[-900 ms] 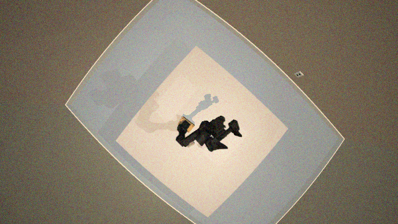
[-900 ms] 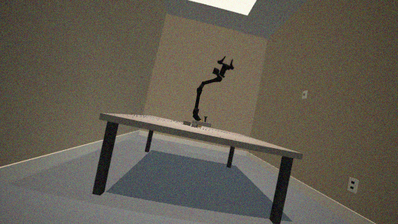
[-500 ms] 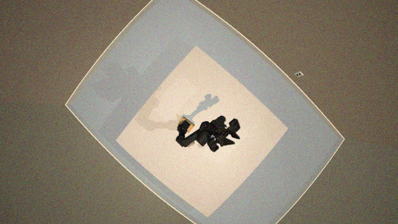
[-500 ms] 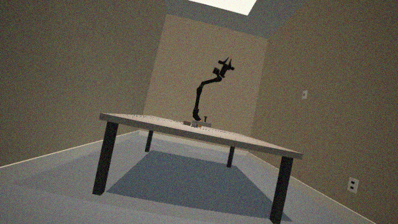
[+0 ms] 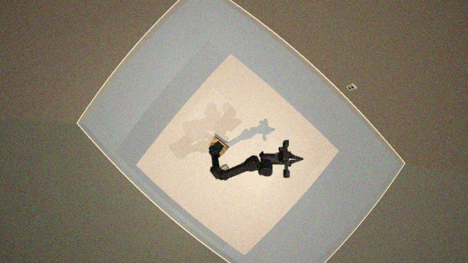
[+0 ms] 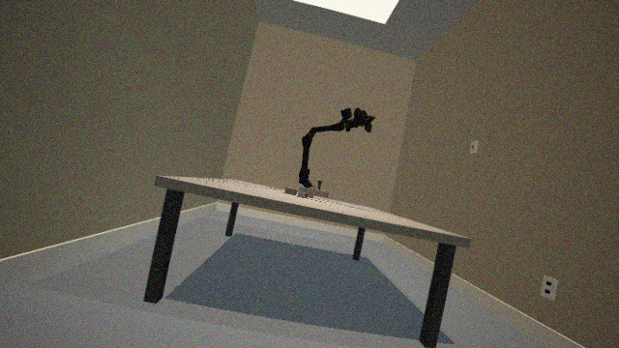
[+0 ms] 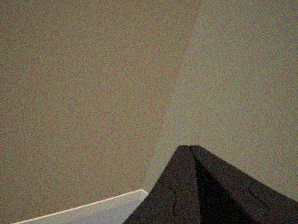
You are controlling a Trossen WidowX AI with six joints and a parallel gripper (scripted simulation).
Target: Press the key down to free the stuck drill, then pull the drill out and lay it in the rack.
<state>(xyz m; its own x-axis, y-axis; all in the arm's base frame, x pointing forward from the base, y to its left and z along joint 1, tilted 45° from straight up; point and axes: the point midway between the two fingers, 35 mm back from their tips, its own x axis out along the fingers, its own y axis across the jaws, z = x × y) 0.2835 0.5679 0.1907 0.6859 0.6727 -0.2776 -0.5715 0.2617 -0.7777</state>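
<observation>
Now: gripper tip 530 mm above the olive-yellow drill, 300 mm to the left of it and 80 mm past it. From my gripper tip the other things lie so: grey rack: 560 mm below, 420 mm to the right, 200 mm behind.
</observation>
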